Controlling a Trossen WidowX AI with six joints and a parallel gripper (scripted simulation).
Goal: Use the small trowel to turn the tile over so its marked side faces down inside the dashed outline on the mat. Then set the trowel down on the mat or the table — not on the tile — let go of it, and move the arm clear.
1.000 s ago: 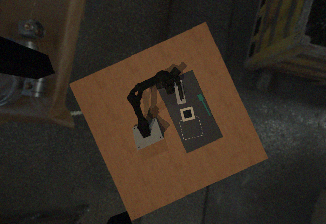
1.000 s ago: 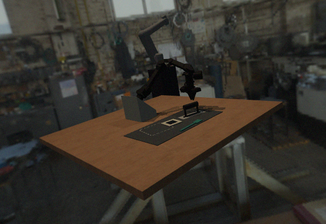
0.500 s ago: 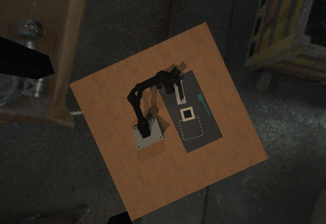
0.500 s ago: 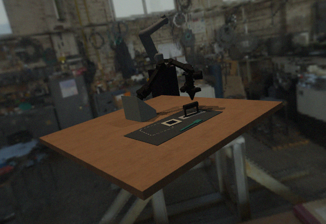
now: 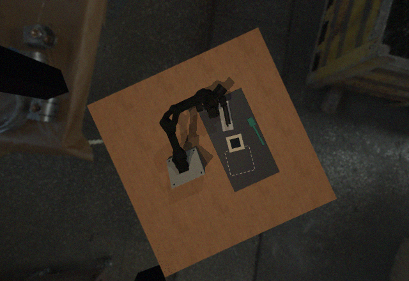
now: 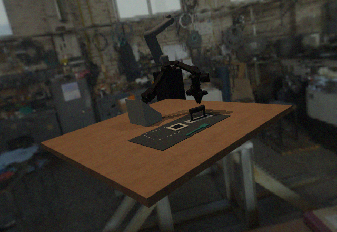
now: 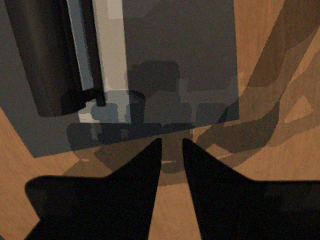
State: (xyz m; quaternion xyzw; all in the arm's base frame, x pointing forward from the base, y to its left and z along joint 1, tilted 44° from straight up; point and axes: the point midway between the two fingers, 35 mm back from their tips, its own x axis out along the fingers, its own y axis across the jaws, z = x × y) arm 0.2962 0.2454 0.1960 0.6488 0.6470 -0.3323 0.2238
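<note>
Right now the trowel is 80 mm ahead of my gripper tip, 80 mm to the right of it and 40 mm below it. Round my gripper tip: green flat tool (240 mm ahead, 250 mm to the right, 80 mm below); then tile (80 mm ahead, 300 mm to the right, 80 mm below).
</note>
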